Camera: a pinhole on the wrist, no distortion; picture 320 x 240 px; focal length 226.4 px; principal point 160.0 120.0 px. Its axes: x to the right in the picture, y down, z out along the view. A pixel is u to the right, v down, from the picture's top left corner.
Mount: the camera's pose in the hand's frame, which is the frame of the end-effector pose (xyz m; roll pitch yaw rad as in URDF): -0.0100 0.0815 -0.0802 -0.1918 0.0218 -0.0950
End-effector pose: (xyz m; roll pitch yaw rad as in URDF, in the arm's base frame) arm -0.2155 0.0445 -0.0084 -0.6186 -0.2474 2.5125
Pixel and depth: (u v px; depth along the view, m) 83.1 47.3 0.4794
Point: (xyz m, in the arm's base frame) -0.1825 -0.3198 0.2645
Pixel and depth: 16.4 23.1 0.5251
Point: -0.0308 -0.4298 0.2960
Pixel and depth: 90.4 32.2 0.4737
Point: -0.1747 -0.2932 0.2856
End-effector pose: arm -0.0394 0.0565 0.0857 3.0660 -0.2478 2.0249
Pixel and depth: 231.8 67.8 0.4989
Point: -0.0798 0.3215 -0.2860
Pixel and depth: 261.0 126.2 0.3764
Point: 0.0082 0.3404 -0.1353
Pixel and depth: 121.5 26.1 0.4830
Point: -0.0323 0.0806 -0.3570
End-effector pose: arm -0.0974 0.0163 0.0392 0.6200 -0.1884 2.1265
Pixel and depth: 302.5 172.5 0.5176
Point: -0.2161 0.2365 0.5732
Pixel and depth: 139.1 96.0 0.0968
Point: -0.1368 -0.0413 0.1014
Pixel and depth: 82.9 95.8 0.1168
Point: -0.1121 -0.0651 0.1149
